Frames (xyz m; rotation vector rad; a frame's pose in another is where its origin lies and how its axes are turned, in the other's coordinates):
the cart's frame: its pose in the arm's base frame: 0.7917 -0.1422 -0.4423 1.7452 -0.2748 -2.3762
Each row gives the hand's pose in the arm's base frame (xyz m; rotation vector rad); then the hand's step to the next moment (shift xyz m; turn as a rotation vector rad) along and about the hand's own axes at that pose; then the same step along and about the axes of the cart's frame.
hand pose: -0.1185 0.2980 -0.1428 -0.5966 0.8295 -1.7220
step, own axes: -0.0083 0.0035 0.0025 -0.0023 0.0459 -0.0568
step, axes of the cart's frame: -0.0026 -0.0065 -0.0061 0.0679 -0.0258 -0.0078
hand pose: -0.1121 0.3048 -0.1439 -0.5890 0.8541 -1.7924
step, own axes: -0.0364 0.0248 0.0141 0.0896 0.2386 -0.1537
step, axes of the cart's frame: -0.0076 -0.0249 -0.0382 0.2851 0.0203 -0.0830
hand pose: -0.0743 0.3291 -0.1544 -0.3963 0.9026 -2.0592
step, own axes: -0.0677 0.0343 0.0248 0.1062 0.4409 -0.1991
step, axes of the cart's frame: -0.0247 -0.0266 -0.0711 0.4439 0.0480 -0.2145
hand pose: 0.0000 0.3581 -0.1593 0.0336 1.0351 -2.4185
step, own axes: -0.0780 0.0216 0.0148 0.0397 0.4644 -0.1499
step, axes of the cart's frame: -0.0384 -0.0051 -0.0726 0.3949 0.0767 -0.2791
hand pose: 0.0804 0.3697 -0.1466 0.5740 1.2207 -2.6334
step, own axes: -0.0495 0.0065 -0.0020 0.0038 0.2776 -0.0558
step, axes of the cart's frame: -0.0272 0.0079 -0.0412 0.2139 0.0782 -0.1683
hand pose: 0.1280 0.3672 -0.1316 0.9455 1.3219 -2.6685
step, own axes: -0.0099 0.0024 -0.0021 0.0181 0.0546 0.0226
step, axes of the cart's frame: -0.0046 0.0033 -0.0087 0.0506 0.0354 -0.0022
